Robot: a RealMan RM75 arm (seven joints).
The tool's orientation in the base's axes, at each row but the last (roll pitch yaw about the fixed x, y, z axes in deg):
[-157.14 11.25 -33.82]
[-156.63 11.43 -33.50]
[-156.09 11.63 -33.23]
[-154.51 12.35 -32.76]
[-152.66 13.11 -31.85]
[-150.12 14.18 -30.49]
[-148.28 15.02 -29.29]
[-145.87 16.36 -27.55]
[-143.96 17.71 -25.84]
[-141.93 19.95 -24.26]
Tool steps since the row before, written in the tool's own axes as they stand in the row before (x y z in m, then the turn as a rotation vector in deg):
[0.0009 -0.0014 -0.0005 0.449 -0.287 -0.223]
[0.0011 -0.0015 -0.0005 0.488 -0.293 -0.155]
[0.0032 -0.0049 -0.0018 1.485 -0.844 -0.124]
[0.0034 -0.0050 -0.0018 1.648 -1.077 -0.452]
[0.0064 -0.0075 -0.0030 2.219 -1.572 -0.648]
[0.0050 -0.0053 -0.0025 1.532 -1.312 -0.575]
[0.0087 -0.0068 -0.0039 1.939 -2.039 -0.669]
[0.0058 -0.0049 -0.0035 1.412 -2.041 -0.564]
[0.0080 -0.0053 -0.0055 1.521 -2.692 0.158]
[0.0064 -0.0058 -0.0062 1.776 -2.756 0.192]
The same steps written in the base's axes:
[0.0015 0.0003 0.0008 0.516 -0.132 0.223]
[0.0017 0.0003 0.0008 0.556 -0.119 0.157]
[0.0053 0.0010 0.0029 1.689 -0.244 0.147]
[0.0055 0.0009 0.0030 1.931 -0.318 0.499]
[0.0093 0.0005 0.0045 2.666 -0.362 0.760]
[0.0069 -0.0002 0.0034 1.955 -0.163 0.742]
[0.0107 -0.0017 0.0044 2.681 0.082 1.083]
[0.0073 -0.0015 0.0038 2.239 0.381 1.149]
[0.0094 -0.0034 0.0048 2.692 1.218 0.924]
[0.0084 -0.0030 0.0058 2.944 1.183 0.849]

